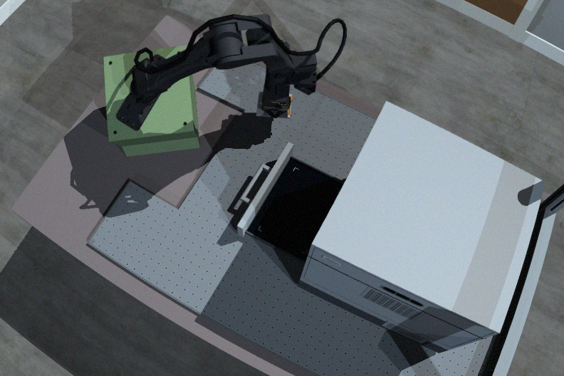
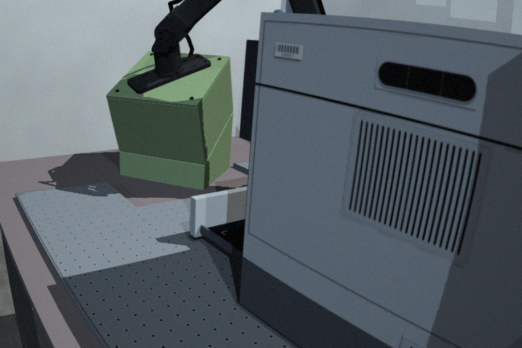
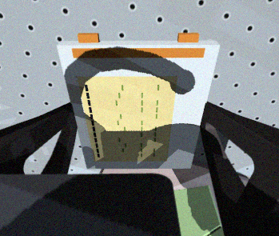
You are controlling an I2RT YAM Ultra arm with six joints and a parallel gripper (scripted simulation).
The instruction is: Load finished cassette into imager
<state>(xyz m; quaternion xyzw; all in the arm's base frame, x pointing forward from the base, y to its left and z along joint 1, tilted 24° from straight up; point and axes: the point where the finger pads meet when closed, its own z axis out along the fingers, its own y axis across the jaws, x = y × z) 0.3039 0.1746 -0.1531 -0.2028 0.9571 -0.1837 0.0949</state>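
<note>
My gripper is now 240 mm to the left of the imager drawer, 200 mm short of it and 50 mm above it. The rest, counted from my hand: cassette FINISHED: right at my hand.
</note>
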